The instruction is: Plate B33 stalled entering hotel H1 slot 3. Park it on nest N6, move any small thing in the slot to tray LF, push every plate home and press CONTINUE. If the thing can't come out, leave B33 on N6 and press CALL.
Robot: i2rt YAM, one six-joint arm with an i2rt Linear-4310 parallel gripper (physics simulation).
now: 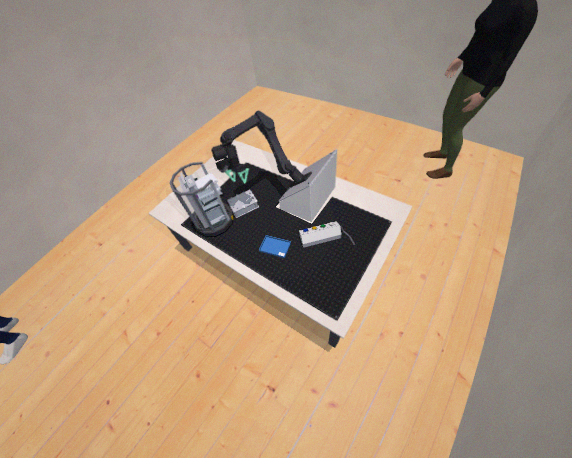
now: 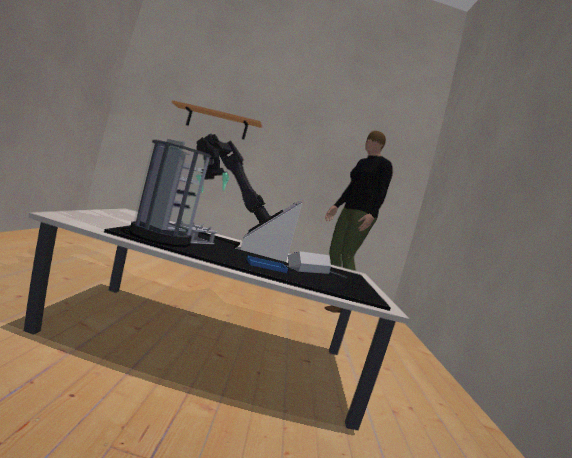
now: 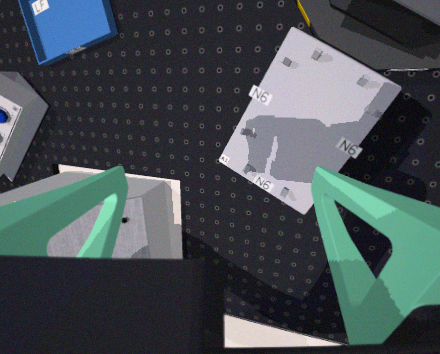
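Seen in the pictures: gripper, fingertip midpoint: [image 1: 239, 182] [image 2: 212, 191] [image 3: 219, 177]; arm's base, link origin: [image 1: 300, 180] [image 2: 266, 221].
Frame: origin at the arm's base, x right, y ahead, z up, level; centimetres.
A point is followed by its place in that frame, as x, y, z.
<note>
My gripper [image 1: 238, 176] @(24.1, 25.8, 8.4) [image 2: 213, 182] @(24.1, 25.8, 8.4) [image 3: 219, 177] @(24.1, 25.8, 8.4) is open, its green fingers wide apart with nothing between them. It hangs above the table beside the hotel. Nest N6 [image 1: 244, 204] @(24.0, 27.9, -9.2) [image 3: 300, 100] @(27.0, 29.3, -9.0), a light grey block with small corner pegs, bears no plate; the arm's shadow falls on it. The hotel, a round grey cage [image 1: 231, 218] @(25.1, 39.5, -11.6) [image 2: 198, 200] @(24.8, 41.9, 3.9), holds pale plates at several levels. Which one is B33, and any small thing in slot 3, I cannot tell. Blue tray LF [image 1: 274, 246] @(-8.2, 39.2, -14.8) [image 2: 267, 263] @(-8.6, 34.1, -14.7) [image 3: 75, 25] @(-7.6, 37.8, -14.8) looks empty. The button box [image 1: 321, 235] @(-28.4, 21.5, -9.2) [image 2: 312, 262] @(-27.2, 24.3, -10.5) has blue, yellow and green buttons.
The arm rises from a grey wedge-shaped base [image 1: 320, 187] @(-14.5, 0.8, 2.6) [image 2: 275, 235] @(-7.3, 13.1, -4.3) behind the button box. The hotel's dark foot [image 3: 350, 35] @(30.9, 35.9, -11.0) stands close to the nest. A cable [image 1: 349, 237] @(-40.4, 11.1, -14.5) runs from the button box. A person [image 1: 480, 75] [image 2: 370, 185] stands behind the table.
</note>
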